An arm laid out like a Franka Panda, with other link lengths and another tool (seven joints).
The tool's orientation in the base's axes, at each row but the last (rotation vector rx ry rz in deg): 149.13, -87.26, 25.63; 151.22, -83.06, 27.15; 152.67, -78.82, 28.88; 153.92, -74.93, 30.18; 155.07, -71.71, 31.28; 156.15, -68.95, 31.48; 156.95, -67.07, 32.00; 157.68, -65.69, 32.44; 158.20, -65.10, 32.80; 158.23, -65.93, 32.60
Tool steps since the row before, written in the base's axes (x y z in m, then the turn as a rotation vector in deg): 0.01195, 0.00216, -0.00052, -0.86, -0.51, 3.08; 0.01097, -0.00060, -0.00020, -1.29, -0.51, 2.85; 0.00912, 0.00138, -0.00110, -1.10, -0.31, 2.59; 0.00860, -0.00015, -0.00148, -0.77, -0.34, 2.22; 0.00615, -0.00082, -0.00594, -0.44, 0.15, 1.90; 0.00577, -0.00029, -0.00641, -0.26, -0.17, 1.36; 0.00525, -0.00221, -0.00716, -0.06, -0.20, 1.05; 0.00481, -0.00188, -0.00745, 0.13, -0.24, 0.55; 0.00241, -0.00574, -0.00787, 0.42, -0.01, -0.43; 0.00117, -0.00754, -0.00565, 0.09, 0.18, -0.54
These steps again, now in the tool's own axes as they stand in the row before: 0.00352, -0.01137, 0.00244, 0.95, 0.79, -2.99; 0.00591, -0.00883, 0.00279, 0.66, 1.17, -2.87; 0.00346, -0.00811, 0.00293, 0.52, 0.91, -2.63; 0.00449, -0.00653, 0.00366, 0.60, 0.69, -2.19; 0.00207, -0.00381, 0.00741, 0.33, 0.14, -1.92; 0.00141, -0.00376, 0.00764, 0.46, 0.25, -1.29; 0.00214, -0.00192, 0.00869, 0.49, 0.14, -0.94; 0.00154, -0.00172, 0.00877, 0.45, 0.05, -0.41; 0.00236, 0.00281, 0.00934, 0.12, -0.26, 0.53; 0.00366, 0.00484, 0.00730, -0.26, -0.16, 0.49
